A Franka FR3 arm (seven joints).
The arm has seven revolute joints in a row. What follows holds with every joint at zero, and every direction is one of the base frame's. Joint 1 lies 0.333 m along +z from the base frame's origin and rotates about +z. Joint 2 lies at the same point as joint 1 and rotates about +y. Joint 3 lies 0.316 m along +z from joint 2 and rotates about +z. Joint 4 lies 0.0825 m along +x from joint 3 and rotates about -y. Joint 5 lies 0.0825 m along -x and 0.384 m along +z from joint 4 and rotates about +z. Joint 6 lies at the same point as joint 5 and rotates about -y. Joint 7 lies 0.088 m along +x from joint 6 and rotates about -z. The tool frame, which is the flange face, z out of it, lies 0.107 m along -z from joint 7; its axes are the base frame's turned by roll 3.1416, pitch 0 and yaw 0 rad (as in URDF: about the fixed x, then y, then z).
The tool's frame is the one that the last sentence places.
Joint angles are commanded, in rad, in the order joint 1, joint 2, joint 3, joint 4, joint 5, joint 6, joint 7. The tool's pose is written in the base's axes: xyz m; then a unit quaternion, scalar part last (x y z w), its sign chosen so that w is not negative. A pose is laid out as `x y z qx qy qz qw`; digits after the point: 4 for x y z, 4 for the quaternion.
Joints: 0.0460 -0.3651 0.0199 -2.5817 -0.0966 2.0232 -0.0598
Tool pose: 0.3861 0.0197 0.3707 0.9905 0.0866 -0.0965 0.0449
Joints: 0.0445 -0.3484 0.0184 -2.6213 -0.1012 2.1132 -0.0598
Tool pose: 0.3857 0.0193 0.3537 0.9918 0.0897 -0.0797 0.0443
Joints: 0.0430 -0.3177 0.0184 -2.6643 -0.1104 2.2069 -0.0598
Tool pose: 0.3835 0.0195 0.3309 0.9920 0.0954 -0.0698 0.0449
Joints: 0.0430 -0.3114 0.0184 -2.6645 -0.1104 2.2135 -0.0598
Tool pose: 0.3841 0.0196 0.3288 0.9920 0.0957 -0.0697 0.0446
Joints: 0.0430 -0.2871 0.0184 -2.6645 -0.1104 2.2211 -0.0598
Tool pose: 0.3848 0.0198 0.3200 0.9913 0.0964 -0.0781 0.0438
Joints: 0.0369 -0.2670 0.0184 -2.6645 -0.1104 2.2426 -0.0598
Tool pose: 0.3872 0.0179 0.3138 0.9916 0.0943 -0.0775 0.0426
